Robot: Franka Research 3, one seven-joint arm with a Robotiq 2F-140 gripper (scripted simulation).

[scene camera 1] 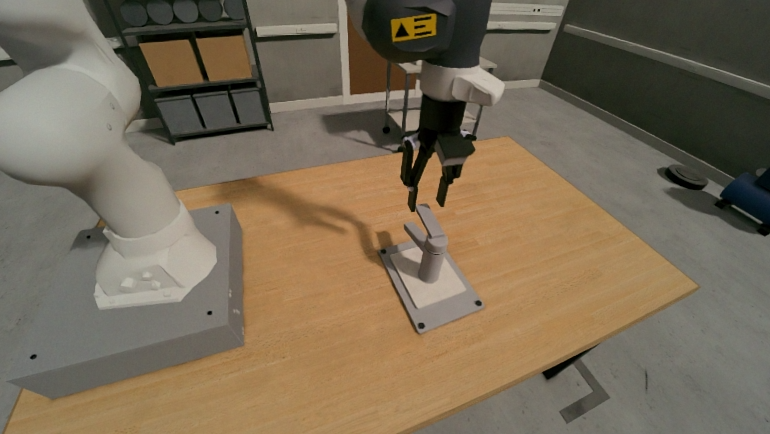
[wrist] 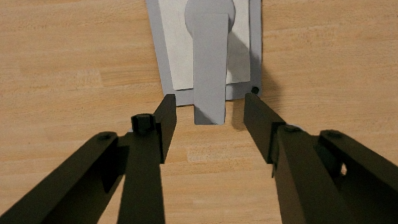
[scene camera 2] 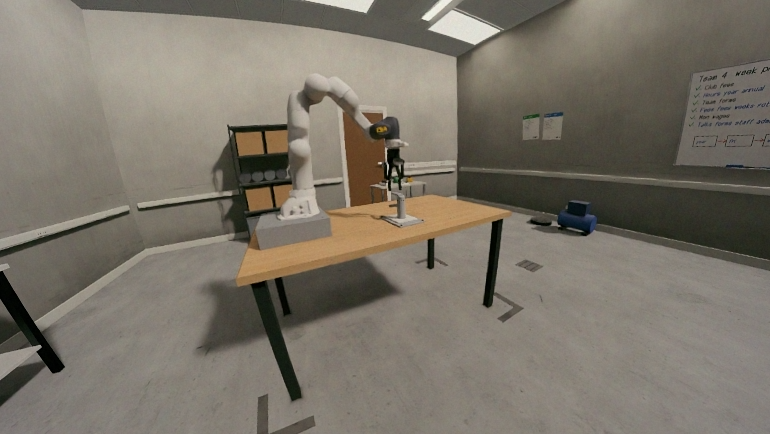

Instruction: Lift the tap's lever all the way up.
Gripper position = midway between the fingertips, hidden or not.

In view: my gripper point(scene camera 1: 425, 205) and a grey tap point(scene camera 1: 419, 268).
My gripper is seen too in the wrist view point(wrist: 210, 108).
